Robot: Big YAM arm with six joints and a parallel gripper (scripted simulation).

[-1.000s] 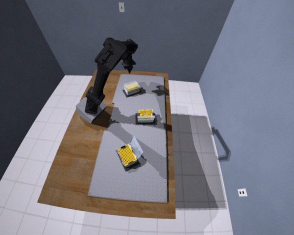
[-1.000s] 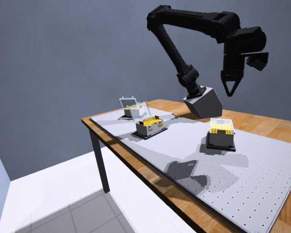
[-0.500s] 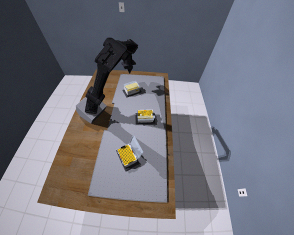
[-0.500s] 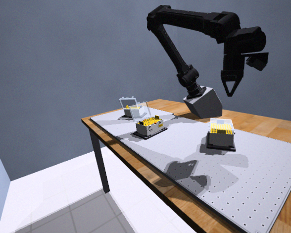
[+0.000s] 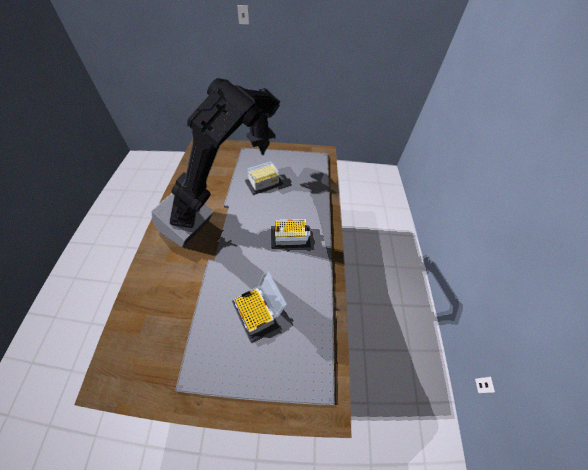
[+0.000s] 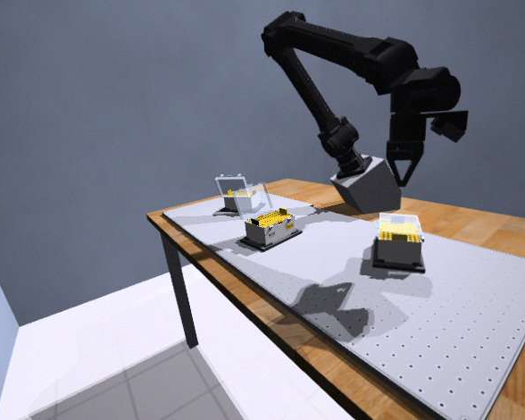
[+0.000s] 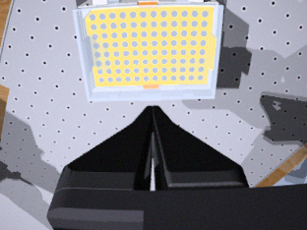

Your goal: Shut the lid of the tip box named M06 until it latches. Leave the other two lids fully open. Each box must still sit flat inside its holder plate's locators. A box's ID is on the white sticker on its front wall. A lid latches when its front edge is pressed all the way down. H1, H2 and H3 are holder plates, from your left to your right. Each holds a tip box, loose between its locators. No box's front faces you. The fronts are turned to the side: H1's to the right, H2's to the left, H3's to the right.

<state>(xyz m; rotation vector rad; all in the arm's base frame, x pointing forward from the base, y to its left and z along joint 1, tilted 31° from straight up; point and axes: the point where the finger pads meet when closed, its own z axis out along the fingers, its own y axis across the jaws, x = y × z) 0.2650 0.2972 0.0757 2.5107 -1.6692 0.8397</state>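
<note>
The lid lies 110 mm below my hand. The rest, counted from my hand: yellow tip rack (110 mm below).
</note>
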